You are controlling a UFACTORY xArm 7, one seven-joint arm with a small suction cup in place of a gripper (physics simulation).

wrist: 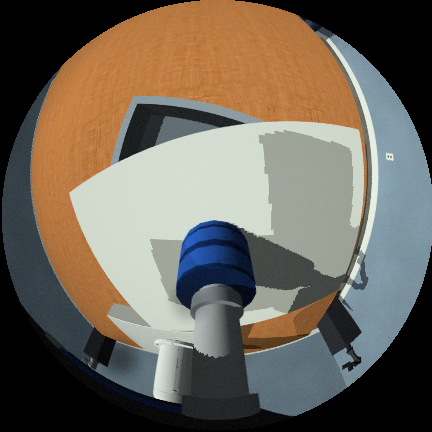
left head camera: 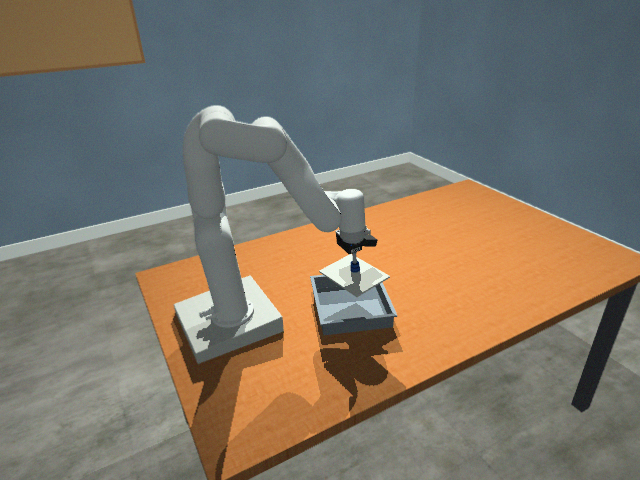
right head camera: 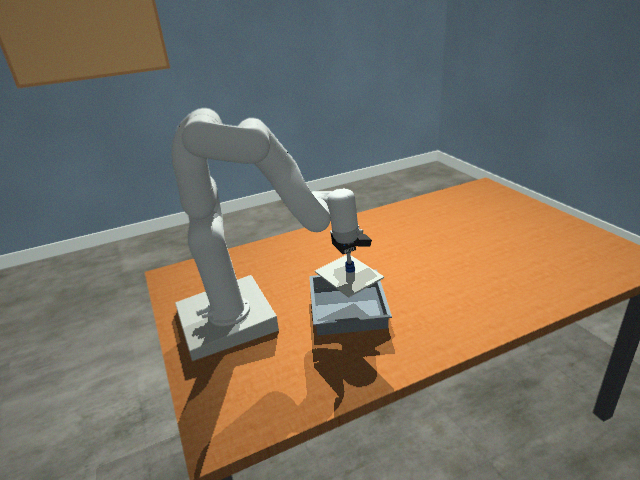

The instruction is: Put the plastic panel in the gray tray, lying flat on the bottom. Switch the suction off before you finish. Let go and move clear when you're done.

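Where they show: hand, its tool point: (wrist: 214,238) (left head camera: 355,272) (right head camera: 350,272); arm's base, origin of its link: (wrist: 178,346) (left head camera: 232,313) (right head camera: 229,312).
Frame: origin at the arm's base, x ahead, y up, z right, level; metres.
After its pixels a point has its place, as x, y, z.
Note:
The white plastic panel (left head camera: 338,270) @[0.318, 0.094, 0.077] (right head camera: 334,270) @[0.320, 0.095, 0.078] (wrist: 210,185) @[0.389, 0.100, 0.102] hangs roughly level from my blue suction cup (left head camera: 355,267) (right head camera: 349,268) (wrist: 215,260), which sits on its upper face near the middle. The panel is above the gray tray (left head camera: 357,327) @[0.311, -0.030, 0.203] (right head camera: 351,326) @[0.311, -0.024, 0.203] (wrist: 175,101) @[0.473, 0.005, 0.068] and turned at an angle to its walls. In the head views it covers the tray's back part. A shadow lies on the tray's floor under it. In the wrist view the panel hides most of the tray; one far corner of the tray shows beyond the panel's edge.
The tray stands on the orange table (left head camera: 491,248) @[0.991, -0.045, 0.045] (right head camera: 491,248) @[0.964, -0.045, 0.028], to the right of the arm's white base block (left head camera: 242,341) @[-0.007, -0.025, 0.102] (right head camera: 237,338) @[-0.004, -0.021, 0.102]. The arm reaches over from that base. Arm shadows fall on the table in front of the tray.

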